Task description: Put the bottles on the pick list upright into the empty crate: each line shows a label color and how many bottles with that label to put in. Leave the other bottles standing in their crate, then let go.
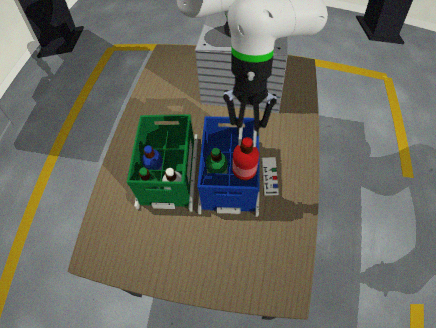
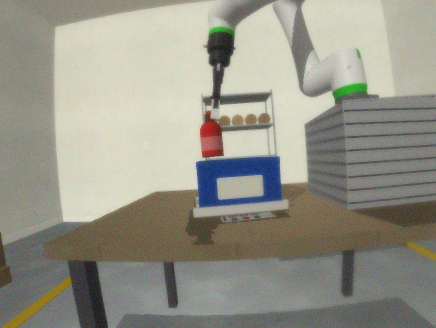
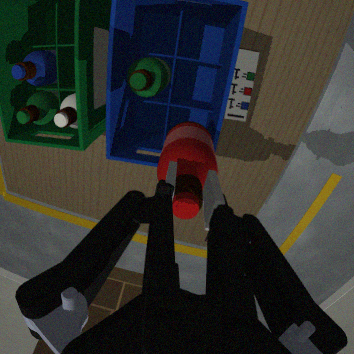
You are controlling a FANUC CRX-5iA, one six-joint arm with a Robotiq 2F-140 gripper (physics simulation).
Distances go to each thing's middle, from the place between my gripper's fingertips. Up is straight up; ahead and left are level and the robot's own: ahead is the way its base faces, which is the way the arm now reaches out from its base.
Scene:
My gripper is now 10 mm short of the red bottle [image 1: 245, 157] and 50 mm above it. From my hand the other things lie so: pick list [image 3: 240, 90] 70 mm behind, 100 mm to the left, 310 mm below; then blue bottle [image 3: 38, 67] 90 mm behind, 320 mm to the right, 230 mm below.

